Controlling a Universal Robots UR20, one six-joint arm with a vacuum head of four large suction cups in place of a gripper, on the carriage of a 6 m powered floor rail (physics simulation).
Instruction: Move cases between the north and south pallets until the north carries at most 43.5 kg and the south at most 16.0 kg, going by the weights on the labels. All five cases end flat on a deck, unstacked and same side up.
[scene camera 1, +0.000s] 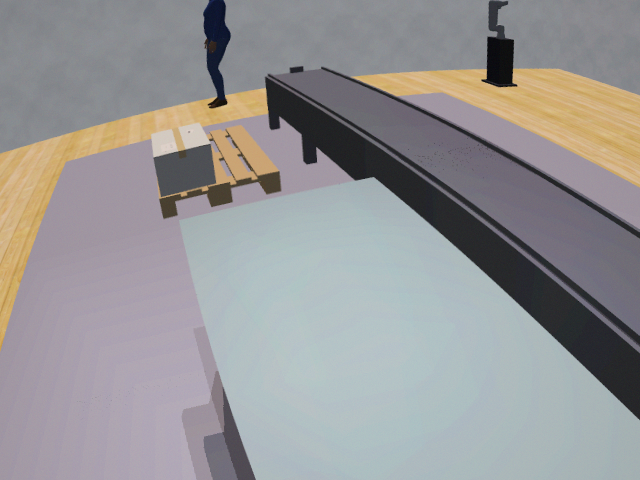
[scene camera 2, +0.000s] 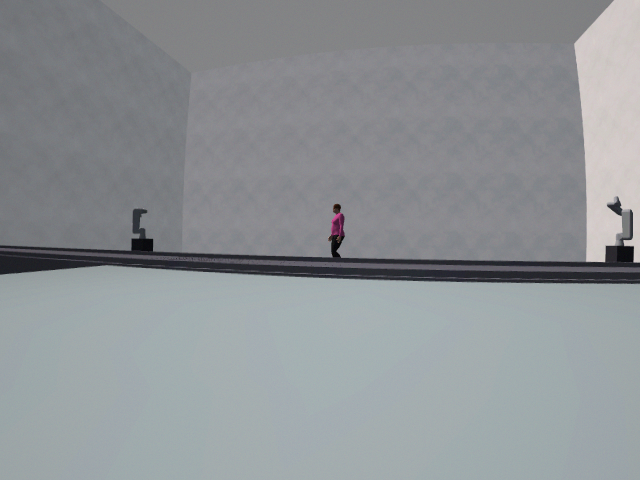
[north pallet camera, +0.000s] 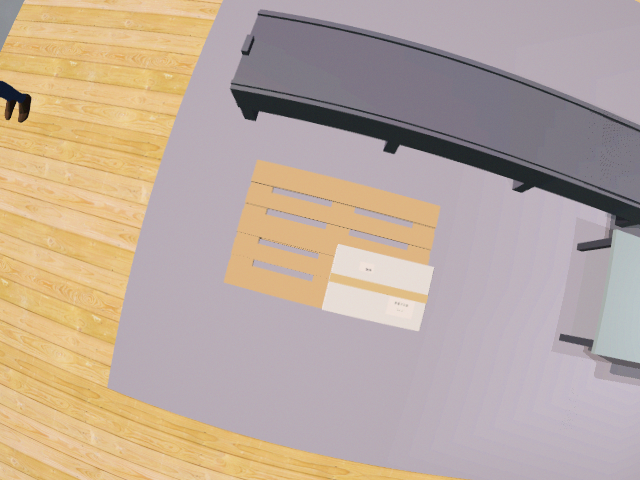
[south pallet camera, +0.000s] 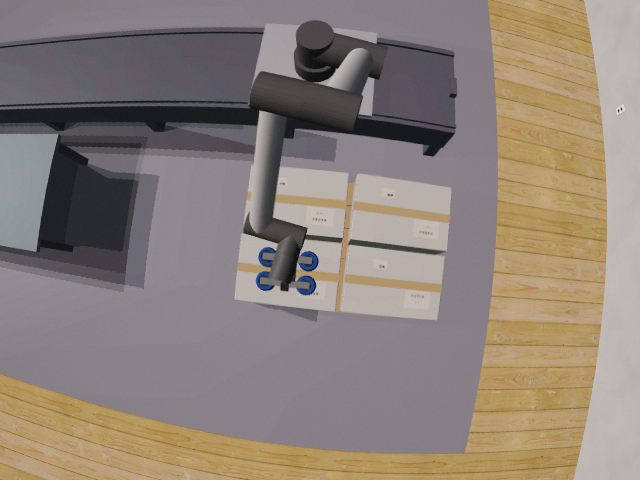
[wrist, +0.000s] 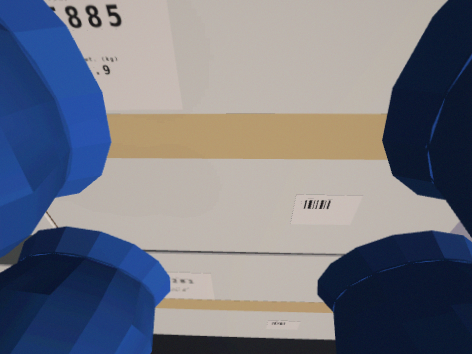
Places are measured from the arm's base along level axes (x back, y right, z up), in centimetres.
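Pixels of known places: hand, tool point: (wrist: 243, 215).
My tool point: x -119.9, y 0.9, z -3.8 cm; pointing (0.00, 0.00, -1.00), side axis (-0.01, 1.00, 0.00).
For each thing: its top centre in the pictures, then the offset to it from my tool point. Level surfaces: height alone.
- near-left case, top centre: (wrist: 250, 137) (south pallet camera: 287, 272) dx -0.3, dy +0.7, dz -11.0 cm
- far-left case, top centre: (wrist: 244, 306) (south pallet camera: 296, 200) dx +40.2, dy +0.9, dz -12.9 cm
- far-right case, top centre: (south pallet camera: 403, 212) dx +39.6, dy -59.4, dz -9.2 cm
- near-right case, top centre: (south pallet camera: 395, 283) dx -0.1, dy -59.0, dz -13.3 cm
- pale table, surface height: dz -0.2 cm
My suction gripper (south pallet camera: 286, 271) (wrist: 245, 210) is open, its four blue cups hanging a little above the near-left case (south pallet camera: 328, 258) (wrist: 250, 75) on the south pallet (south pallet camera: 351, 193). That case's label partly shows, reading "885" and ".9". The far-left case (south pallet camera: 310, 180) (wrist: 250, 270) is partly hidden by the arm. The far-right case (south pallet camera: 372, 227) and near-right case (south pallet camera: 361, 299) sit beside them, all flat and unstacked. One case (scene camera 1: 186, 170) (north pallet camera: 361, 297) lies flat at a corner of the north pallet (scene camera 1: 253, 149) (north pallet camera: 310, 175); its label is too small to read.
The long dark rail (scene camera 1: 336, 139) (north pallet camera: 413, 77) (south pallet camera: 155, 67) runs beside both pallets, bearing the arm's carriage (south pallet camera: 279, 46). A pale table (scene camera 1: 361, 310) (scene camera 2: 310, 361) (north pallet camera: 620, 310) (south pallet camera: 20, 191) stands between the pallets. A person in blue (scene camera 1: 216, 51) stands beyond the north pallet; another in pink (scene camera 2: 337, 227) is farther off.
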